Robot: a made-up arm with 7 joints.
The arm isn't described. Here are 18 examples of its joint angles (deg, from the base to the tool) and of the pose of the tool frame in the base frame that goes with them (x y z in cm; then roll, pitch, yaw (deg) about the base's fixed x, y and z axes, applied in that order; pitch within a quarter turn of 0, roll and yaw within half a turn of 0).
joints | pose
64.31 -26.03 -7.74 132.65 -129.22 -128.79 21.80 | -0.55 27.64 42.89 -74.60 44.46 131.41
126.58 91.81 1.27 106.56 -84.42 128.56 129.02 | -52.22 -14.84 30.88 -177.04 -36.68 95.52
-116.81 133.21 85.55 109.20 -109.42 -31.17 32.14 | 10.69 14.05 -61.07 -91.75 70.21 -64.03
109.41 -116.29 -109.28 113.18 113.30 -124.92 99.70 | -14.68 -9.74 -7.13 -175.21 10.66 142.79
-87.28 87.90 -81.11 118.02 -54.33 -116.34 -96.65 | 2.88 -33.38 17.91 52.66 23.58 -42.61
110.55 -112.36 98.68 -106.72 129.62 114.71 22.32 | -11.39 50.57 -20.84 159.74 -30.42 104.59
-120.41 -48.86 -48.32 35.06 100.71 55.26 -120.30 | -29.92 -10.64 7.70 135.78 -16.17 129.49
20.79 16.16 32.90 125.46 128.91 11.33 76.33 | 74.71 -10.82 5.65 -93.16 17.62 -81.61
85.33 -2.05 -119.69 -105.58 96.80 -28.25 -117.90 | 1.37 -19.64 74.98 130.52 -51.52 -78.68
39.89 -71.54 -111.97 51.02 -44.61 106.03 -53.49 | 21.14 20.12 -17.02 163.43 55.29 -89.55
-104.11 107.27 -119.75 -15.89 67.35 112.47 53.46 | 39.65 44.52 -53.65 117.13 -25.90 152.69
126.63 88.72 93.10 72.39 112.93 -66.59 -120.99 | -59.45 -23.48 47.15 -102.75 -49.53 -132.93
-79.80 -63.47 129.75 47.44 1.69 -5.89 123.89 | -17.02 -7.46 -50.19 139.63 8.55 158.90
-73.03 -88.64 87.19 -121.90 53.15 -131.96 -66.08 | -5.97 0.08 1.20 160.53 58.44 41.93
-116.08 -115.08 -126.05 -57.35 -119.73 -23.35 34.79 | -19.24 35.46 -47.41 -139.37 69.04 -168.52
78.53 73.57 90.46 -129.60 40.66 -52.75 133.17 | -2.91 -20.67 7.11 111.20 34.96 8.27
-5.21 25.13 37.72 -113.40 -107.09 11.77 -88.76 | -3.21 28.93 61.11 64.16 -34.13 -113.15
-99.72 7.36 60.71 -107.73 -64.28 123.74 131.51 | 12.70 -2.26 -6.72 80.65 46.89 -102.13
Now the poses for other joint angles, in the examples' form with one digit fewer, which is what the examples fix.
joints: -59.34 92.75 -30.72 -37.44 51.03 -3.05 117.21
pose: 76.7 41.8 21.4 29.0 21.7 96.5
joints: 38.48 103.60 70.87 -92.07 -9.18 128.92 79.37
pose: -10.3 -5.4 58.2 30.4 -72.6 43.6
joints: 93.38 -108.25 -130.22 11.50 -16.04 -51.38 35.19
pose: 53.9 28.5 60.3 32.7 13.3 59.6
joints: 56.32 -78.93 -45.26 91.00 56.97 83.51 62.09
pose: 3.8 -0.3 -6.5 145.6 -15.7 -84.3
